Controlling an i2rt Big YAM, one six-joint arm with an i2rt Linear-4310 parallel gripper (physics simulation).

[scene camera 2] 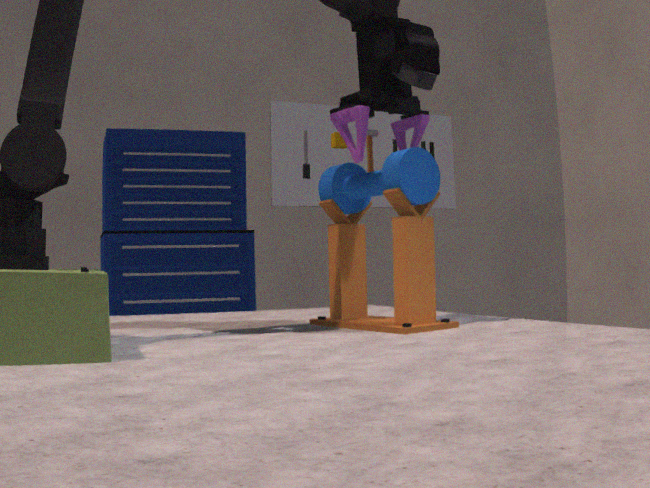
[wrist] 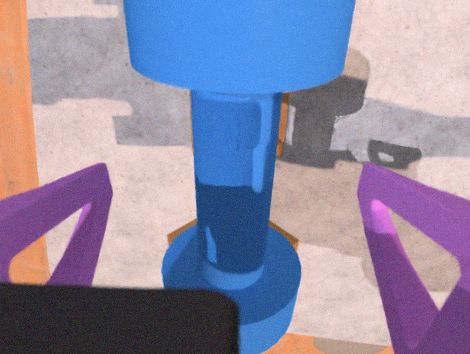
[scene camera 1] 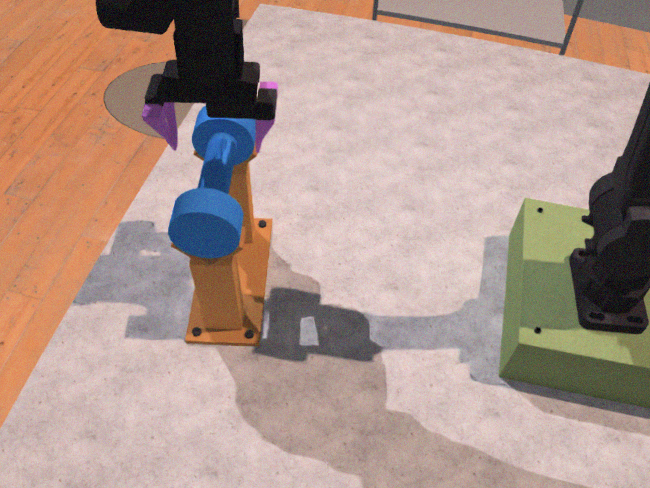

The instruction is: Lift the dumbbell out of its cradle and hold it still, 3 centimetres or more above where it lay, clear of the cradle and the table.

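Frame: origin at the arm's base, x left, y back, z up, level; millimetres.
Seen in the pictures: gripper, between the fingertips: (scene camera 2: 384,164) (wrist: 234,177) (scene camera 1: 216,148); arm's base, origin of its link: (scene camera 2: 11,268) (scene camera 1: 605,292).
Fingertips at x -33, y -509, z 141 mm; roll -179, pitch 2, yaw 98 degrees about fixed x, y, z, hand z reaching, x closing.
Pixels of each thing's middle, then the offset from my fingertips to it. Level surfaces: height alone.
- blue dumbbell, middle of its body: (wrist: 234,180) (scene camera 1: 216,175) (scene camera 2: 376,183) dx +20, dy +2, dz -26 mm
- orange cradle, middle of its body: (wrist: 238,89) (scene camera 1: 225,236) (scene camera 2: 378,261) dx +20, dy +2, dz -140 mm
- pale table, height of its surface: dz -235 mm
The blue dumbbell (scene camera 1: 216,170) (scene camera 2: 375,182) (wrist: 234,140) lies level in the orange cradle (scene camera 1: 215,294) (scene camera 2: 414,267) (wrist: 283,125), with each round head resting in a V-shaped holder on top of a post. My gripper (scene camera 1: 217,149) (scene camera 2: 384,154) (wrist: 234,177) is open and empty, pointing down above the dumbbell. In the wrist view its purple fingers stand wide on either side of the handle, with a gap on both sides. In the second scene view the fingertips appear a little above the handle. In the first scene view the gripper body covers part of the far head.
A green block (scene camera 1: 556,283) (scene camera 2: 52,315) carries the arm's base on the pale table (scene camera 1: 420,157) (scene camera 2: 315,420). The table's edge runs close to the cradle in the first scene view. A blue drawer cabinet (scene camera 2: 178,183) and a tool board (scene camera 2: 288,183) show in the background.
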